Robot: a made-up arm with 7 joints. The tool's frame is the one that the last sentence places.
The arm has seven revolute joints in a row. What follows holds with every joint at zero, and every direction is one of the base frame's.
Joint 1 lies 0.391 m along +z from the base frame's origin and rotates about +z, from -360 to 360 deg.
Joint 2 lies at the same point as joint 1 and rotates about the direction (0, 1, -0.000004), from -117.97 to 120 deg.
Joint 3 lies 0.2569 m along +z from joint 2 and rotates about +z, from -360 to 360 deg.
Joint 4 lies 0.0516 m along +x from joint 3 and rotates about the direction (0, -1, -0.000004), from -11 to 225 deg.
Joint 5 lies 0.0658 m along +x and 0.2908 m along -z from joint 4 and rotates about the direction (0, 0.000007, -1), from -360 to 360 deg.
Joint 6 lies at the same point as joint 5 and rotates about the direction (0, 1, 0.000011), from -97 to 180 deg.
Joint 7 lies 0.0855 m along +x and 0.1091 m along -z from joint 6 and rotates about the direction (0, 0.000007, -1), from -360 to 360 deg.
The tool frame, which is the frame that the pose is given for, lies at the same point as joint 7; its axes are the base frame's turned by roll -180, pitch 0 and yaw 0 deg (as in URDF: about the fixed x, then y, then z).
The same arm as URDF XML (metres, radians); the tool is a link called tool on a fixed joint. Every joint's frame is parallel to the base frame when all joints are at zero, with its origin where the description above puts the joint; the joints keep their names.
<robot name="arm">
<link name="base"/>
<link name="link1"/>
<link name="link2"/>
<link name="link3"/>
<link name="link4"/>
<link name="link5"/>
<link name="link6"/>
<link name="link7"/>
<link name="tool"/>
<joint name="joint 1" type="revolute"><parent link="base"/><child link="link1"/><origin xyz="0 0 0.391"/><axis xyz="0 0 1"/><limit lower="-6.2832" upper="6.2832"/></joint>
<joint name="joint 2" type="revolute"><parent link="link1"/><child link="link2"/><origin xyz="0 0 0"/><axis xyz="0 1 0"/><limit lower="-2.059" upper="2.0944"/></joint>
<joint name="joint 3" type="revolute"><parent link="link2"/><child link="link3"/><origin xyz="0 0 0.2569"/><axis xyz="0 0 1"/><limit lower="-6.2832" upper="6.2832"/></joint>
<joint name="joint 4" type="revolute"><parent link="link3"/><child link="link4"/><origin xyz="0.0516 0 0"/><axis xyz="0 -1 0"/><limit lower="-0.192" upper="3.927"/></joint>
<joint name="joint 5" type="revolute"><parent link="link4"/><child link="link5"/><origin xyz="0.0658 0 -0.2908"/><axis xyz="0 0 -1"/><limit lower="-6.2832" upper="6.2832"/></joint>
<joint name="joint 6" type="revolute"><parent link="link5"/><child link="link6"/><origin xyz="0 0 0"/><axis xyz="0 1 0"/><limit lower="-1.693" upper="3.1416"/></joint>
<joint name="joint 7" type="revolute"><parent link="link6"/><child link="link7"/><origin xyz="0.0855 0 -0.1091"/><axis xyz="0 0 -1"/><limit lower="-6.2832" upper="6.2832"/></joint>
<joint name="tool_joint" type="fixed"><parent link="link7"/><child link="tool"/><origin xyz="0 0 0" rpy="3.1416 0 0"/></joint>
</robot>

